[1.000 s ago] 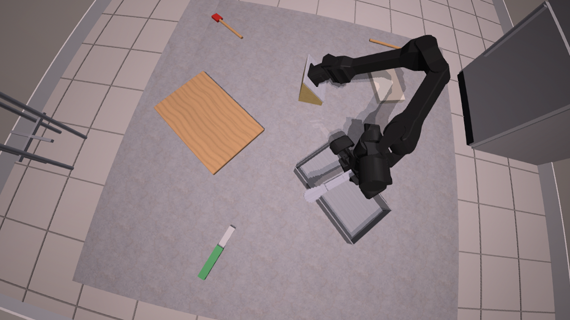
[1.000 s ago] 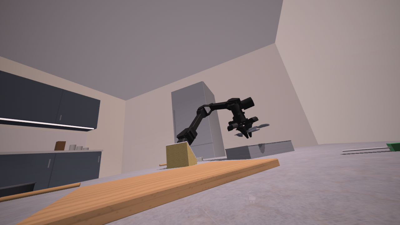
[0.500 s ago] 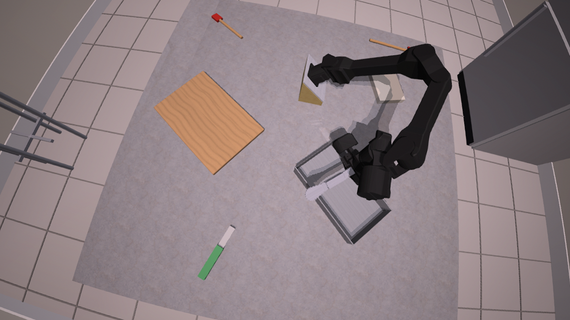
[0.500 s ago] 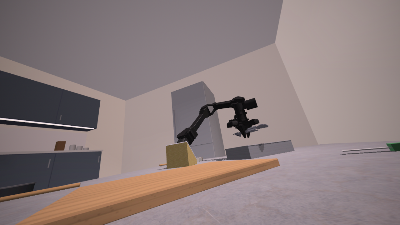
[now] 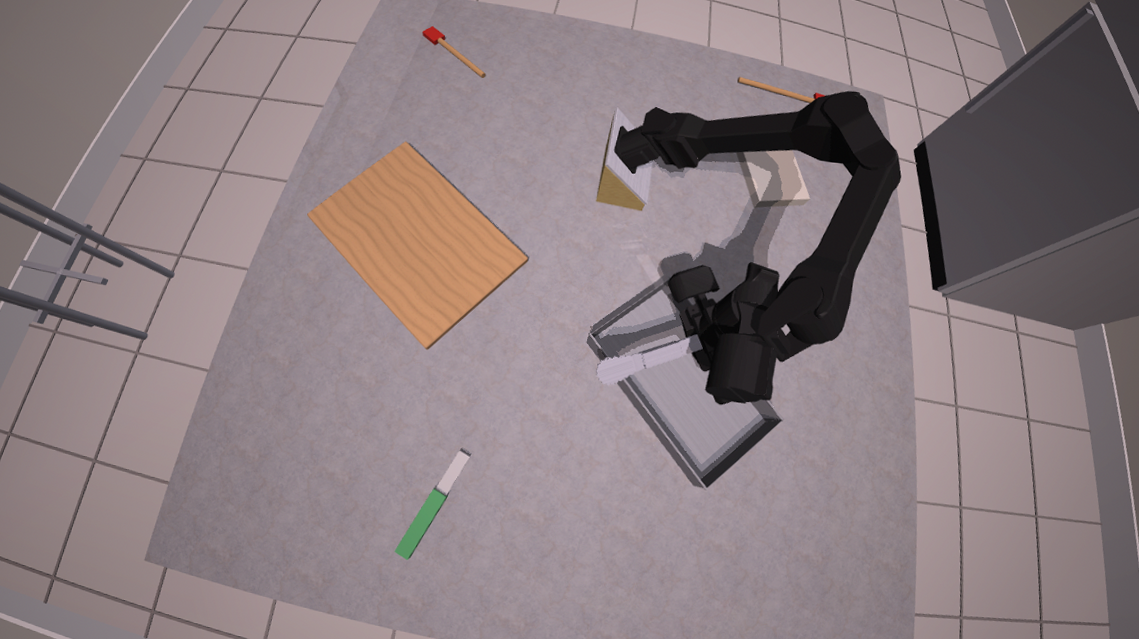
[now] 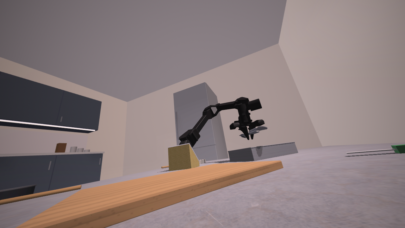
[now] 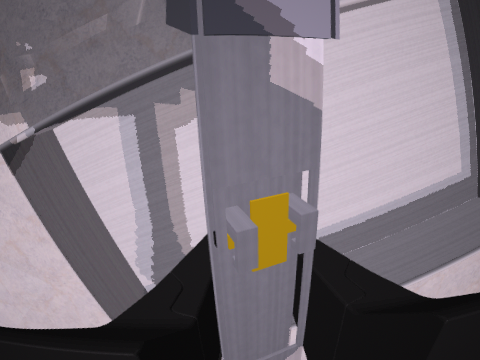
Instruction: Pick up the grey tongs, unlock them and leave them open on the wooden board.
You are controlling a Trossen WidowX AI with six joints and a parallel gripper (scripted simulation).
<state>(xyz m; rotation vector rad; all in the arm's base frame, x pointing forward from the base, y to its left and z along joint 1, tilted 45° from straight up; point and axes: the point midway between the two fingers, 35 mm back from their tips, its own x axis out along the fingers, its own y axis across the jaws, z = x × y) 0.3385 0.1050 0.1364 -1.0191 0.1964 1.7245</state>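
Now: gripper tip 10 mm past the yellow lock piece, 20 mm to the right of it and 40 mm below it. Round my gripper tip: cream block 460 mm behind, 140 mm to the left, 90 mm below; then roasting tin 40 mm ahead, 20 mm to the left, 70 mm below; then wooden board 100 mm behind, 510 mm to the right, 90 mm below.
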